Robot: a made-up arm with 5 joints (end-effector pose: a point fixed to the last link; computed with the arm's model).
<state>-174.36 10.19 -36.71 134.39 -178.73</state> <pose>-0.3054 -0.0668 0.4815 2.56 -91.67 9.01</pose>
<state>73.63 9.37 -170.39 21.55 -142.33</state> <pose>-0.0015 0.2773 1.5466 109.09 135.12 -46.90</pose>
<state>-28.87 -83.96 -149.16 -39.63 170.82</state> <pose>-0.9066 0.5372 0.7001 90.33 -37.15 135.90</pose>
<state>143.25 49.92 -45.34 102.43 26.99</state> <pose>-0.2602 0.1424 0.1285 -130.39 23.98 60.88</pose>
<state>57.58 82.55 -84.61 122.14 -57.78</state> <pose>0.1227 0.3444 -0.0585 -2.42 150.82 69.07</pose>
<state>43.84 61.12 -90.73 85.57 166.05</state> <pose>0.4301 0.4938 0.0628 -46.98 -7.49 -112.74</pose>
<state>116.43 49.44 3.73 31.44 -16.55</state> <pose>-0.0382 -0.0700 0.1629 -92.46 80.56 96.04</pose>
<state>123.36 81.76 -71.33 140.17 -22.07</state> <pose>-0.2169 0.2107 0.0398 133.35 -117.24 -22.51</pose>
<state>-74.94 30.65 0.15 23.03 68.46</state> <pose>0.0238 -0.0860 0.1412 26.56 73.22 -129.38</pose>
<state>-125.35 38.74 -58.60 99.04 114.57</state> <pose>-0.2722 -0.3865 0.2124 -24.83 -79.33 96.81</pose>
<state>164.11 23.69 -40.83 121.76 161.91</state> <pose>-0.3404 0.0568 0.3726 -32.05 -82.66 2.58</pose>
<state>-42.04 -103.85 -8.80 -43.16 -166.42</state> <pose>-0.0507 0.0937 0.9256 -163.70 51.17 8.47</pose>
